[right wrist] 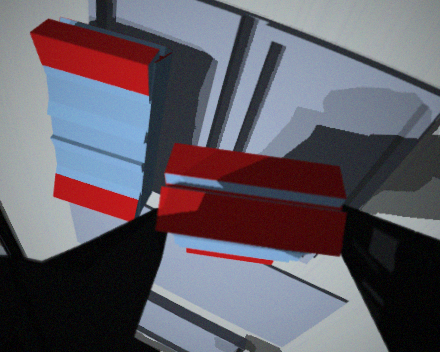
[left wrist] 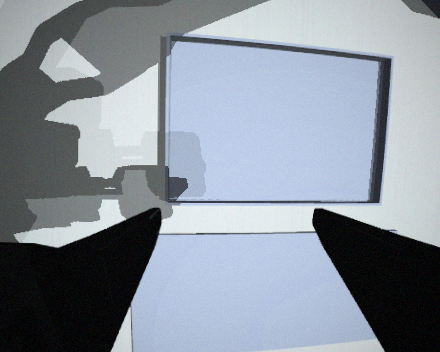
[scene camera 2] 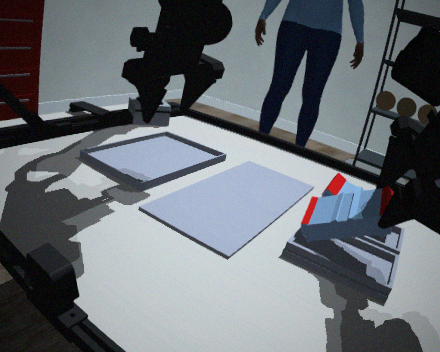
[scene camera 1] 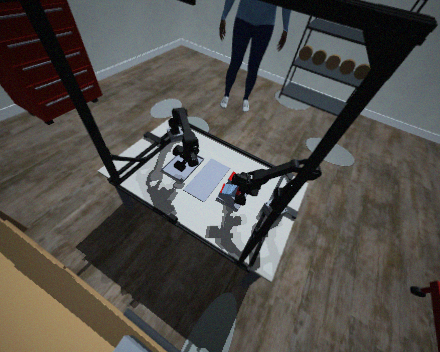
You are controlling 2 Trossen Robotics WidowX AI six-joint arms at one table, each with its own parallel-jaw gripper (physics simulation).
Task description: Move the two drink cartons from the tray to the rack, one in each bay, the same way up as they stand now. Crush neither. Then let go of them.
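Places are measured from the left arm's base along level axes (x ahead, y left, z up), in metres.
Where they show: left gripper, fingertip midpoint: (left wrist: 237, 215) (scene camera 2: 165, 116) (scene camera 1: 185, 164); right gripper, fingertip midpoint: (right wrist: 249, 216) (scene camera 2: 379, 207) (scene camera 1: 237, 191); left arm's base, link origin: (scene camera 1: 175, 131).
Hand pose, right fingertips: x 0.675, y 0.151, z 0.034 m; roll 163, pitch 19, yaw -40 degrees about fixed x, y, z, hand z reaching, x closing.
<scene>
Things, the pixels of their top centre, and the offset from my right fingertips.
- blue carton with red ends, top centre: (right wrist: 72, 153) (scene camera 2: 365, 188) (scene camera 1: 239, 178) dy +0.076, dx -0.089, dz -0.018 m
- grey rack, top centre: (right wrist: 216, 141) (scene camera 2: 355, 234) (scene camera 1: 234, 191) dy +0.021, dx -0.037, dz -0.070 m
- low-rimmed grey tray, top centre: (left wrist: 286, 126) (right wrist: 162, 328) (scene camera 2: 156, 151) (scene camera 1: 183, 163) dy -0.197, dx -0.383, dz -0.074 m
One blue carton with red ends (scene camera 1: 231, 176) (scene camera 2: 338, 185) (right wrist: 100, 125) lies in the far bay of the grey rack (scene camera 1: 227, 202) (scene camera 2: 345, 273) (right wrist: 231, 80). My right gripper (scene camera 1: 238, 190) (scene camera 2: 384, 202) (right wrist: 249, 216) is shut on the other blue carton (scene camera 1: 229, 189) (scene camera 2: 330, 210). It holds this carton above the near bay, at an angle to the rack in scene camera 2, with the right end higher. The bay under it is partly hidden. My left gripper (scene camera 1: 186, 165) (scene camera 2: 167, 114) (left wrist: 237, 215) is open above the low-rimmed grey tray (scene camera 1: 172, 171) (scene camera 2: 185, 172) (left wrist: 385, 125), which holds no carton.
A flat grey plate (scene camera 1: 206, 180) (scene camera 2: 227, 210) (left wrist: 250, 290) lies between the tray and the rack. Black frame posts stand at the table's sides. Black rails run along the table edges. Arm shadows fall across the table. A person stands behind the table.
</scene>
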